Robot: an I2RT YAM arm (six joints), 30 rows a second.
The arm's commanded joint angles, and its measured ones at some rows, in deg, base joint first. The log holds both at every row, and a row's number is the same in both.
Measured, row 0:
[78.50, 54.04, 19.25, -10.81, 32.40, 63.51]
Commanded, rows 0 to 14:
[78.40, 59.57, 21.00, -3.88, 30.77, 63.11]
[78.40, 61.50, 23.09, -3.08, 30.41, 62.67]
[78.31, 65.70, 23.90, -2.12, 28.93, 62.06]
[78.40, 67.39, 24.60, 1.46, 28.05, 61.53]
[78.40, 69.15, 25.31, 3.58, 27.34, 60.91]
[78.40, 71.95, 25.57, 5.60, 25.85, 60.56]
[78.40, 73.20, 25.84, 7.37, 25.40, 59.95]
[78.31, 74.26, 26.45, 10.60, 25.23, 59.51]
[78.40, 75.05, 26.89, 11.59, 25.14, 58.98]
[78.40, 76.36, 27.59, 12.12, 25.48, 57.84]
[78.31, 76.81, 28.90, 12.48, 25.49, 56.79]
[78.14, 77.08, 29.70, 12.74, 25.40, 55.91]
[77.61, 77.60, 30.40, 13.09, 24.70, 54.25]
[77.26, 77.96, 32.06, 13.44, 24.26, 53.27]
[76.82, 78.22, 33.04, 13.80, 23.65, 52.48]
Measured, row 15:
[77.65, 77.45, 29.17, 9.87, 24.71, 57.17]
